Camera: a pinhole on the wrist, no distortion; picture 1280 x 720 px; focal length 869.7 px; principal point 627.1 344.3 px. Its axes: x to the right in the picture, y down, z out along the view. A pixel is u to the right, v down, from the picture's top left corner.
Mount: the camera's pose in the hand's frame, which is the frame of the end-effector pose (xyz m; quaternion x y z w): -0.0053 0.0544 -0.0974 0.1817 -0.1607 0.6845 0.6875
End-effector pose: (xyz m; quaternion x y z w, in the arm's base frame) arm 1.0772 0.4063 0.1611 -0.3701 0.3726 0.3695 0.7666
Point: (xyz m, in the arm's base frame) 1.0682 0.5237 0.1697
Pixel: 1111 233
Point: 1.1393 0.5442 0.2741
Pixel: 823 438
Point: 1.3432 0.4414 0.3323
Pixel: 313 386
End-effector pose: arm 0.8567 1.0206 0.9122 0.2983 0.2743 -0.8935 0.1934
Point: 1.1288 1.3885 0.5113
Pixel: behind the camera
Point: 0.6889 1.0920 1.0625
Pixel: 313 306
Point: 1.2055 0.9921 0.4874
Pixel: behind the camera
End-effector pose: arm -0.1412 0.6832 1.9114 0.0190 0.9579 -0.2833 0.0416
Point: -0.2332 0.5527 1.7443
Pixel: 835 57
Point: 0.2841 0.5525 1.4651
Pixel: outside the picture
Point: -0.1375 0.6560 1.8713
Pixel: 738 342
